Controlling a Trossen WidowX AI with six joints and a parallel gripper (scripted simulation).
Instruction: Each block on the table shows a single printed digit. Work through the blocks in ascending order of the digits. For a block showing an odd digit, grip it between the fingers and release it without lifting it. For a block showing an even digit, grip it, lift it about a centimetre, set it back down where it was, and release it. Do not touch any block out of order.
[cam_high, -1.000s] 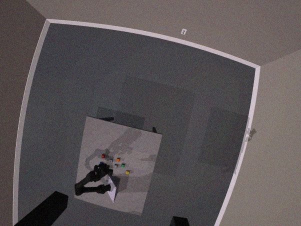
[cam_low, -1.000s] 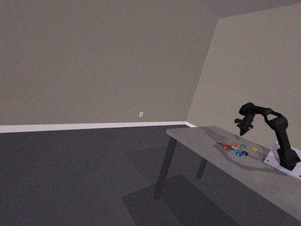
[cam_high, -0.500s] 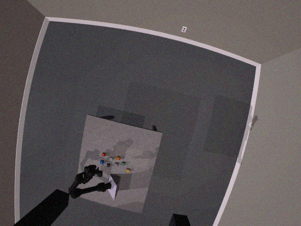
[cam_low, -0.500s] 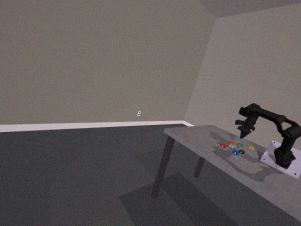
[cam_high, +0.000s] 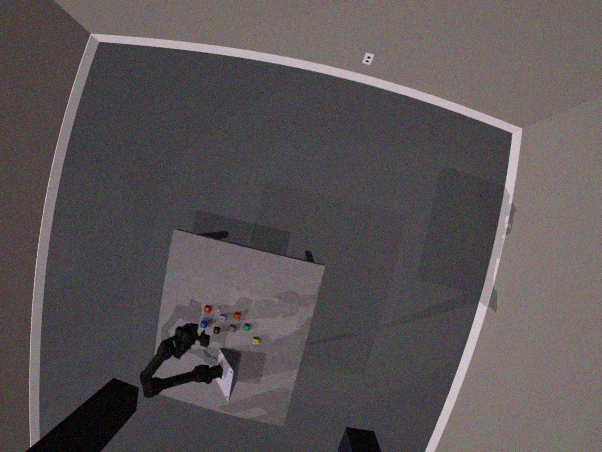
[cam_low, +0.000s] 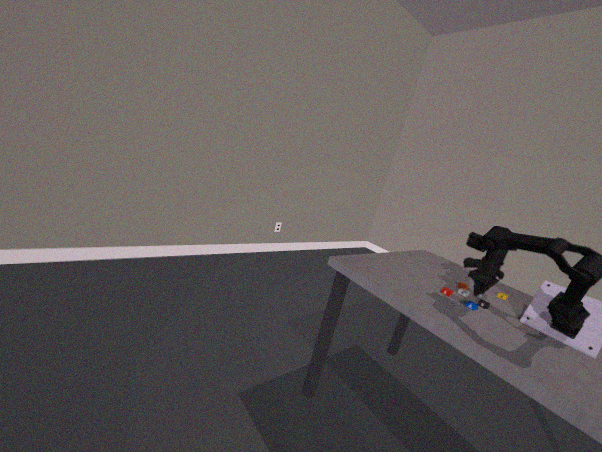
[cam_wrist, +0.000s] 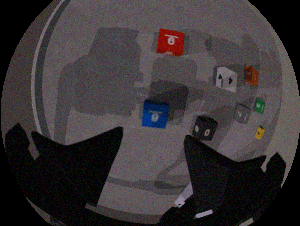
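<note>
Now: the blue block 50 mm below my gripper tip. From my gripper tip the other things lie so: dark block (10 mm behind, 80 mm to the right, 50 mm below); orange block (120 mm ahead, 180 mm to the right, 50 mm below); red block (100 mm ahead, 10 mm to the right, 50 mm below).
</note>
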